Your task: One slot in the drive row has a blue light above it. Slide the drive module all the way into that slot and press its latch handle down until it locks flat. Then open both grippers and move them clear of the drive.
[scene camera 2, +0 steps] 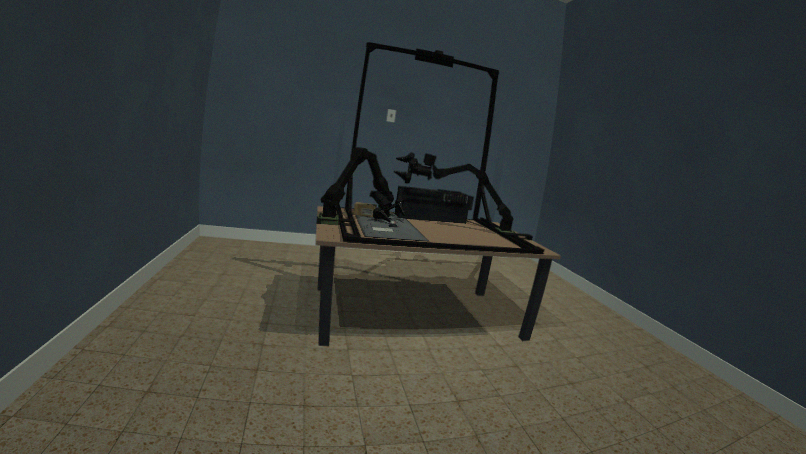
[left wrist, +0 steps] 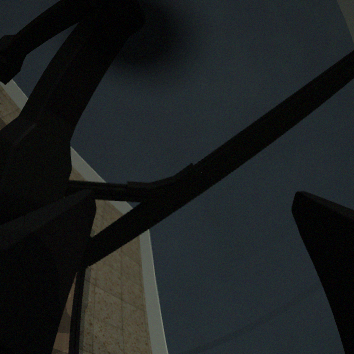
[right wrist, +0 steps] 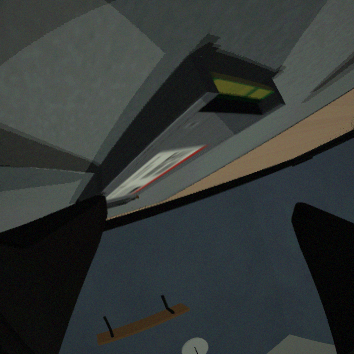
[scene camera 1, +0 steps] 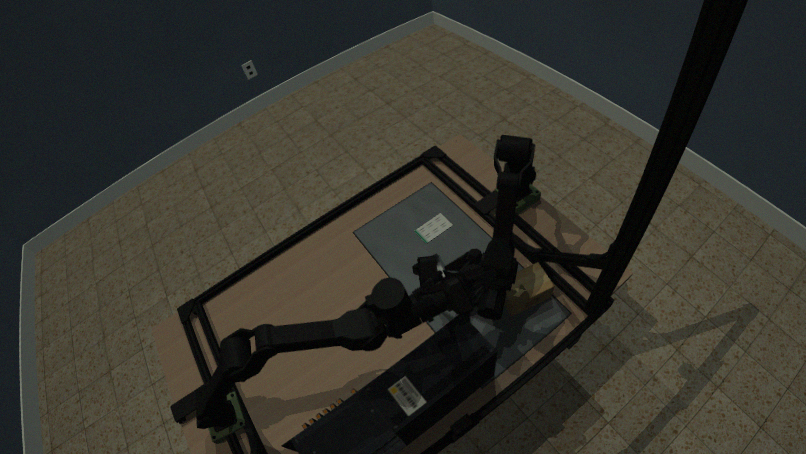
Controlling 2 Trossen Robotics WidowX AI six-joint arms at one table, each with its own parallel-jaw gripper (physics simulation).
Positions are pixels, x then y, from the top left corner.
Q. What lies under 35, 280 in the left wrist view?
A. My left gripper.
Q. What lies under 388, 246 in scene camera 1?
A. A grey mat.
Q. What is my left gripper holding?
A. Nothing.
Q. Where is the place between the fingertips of my left gripper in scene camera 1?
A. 488, 269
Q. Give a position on a drive module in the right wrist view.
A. At 194, 110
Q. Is my left gripper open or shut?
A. Open.
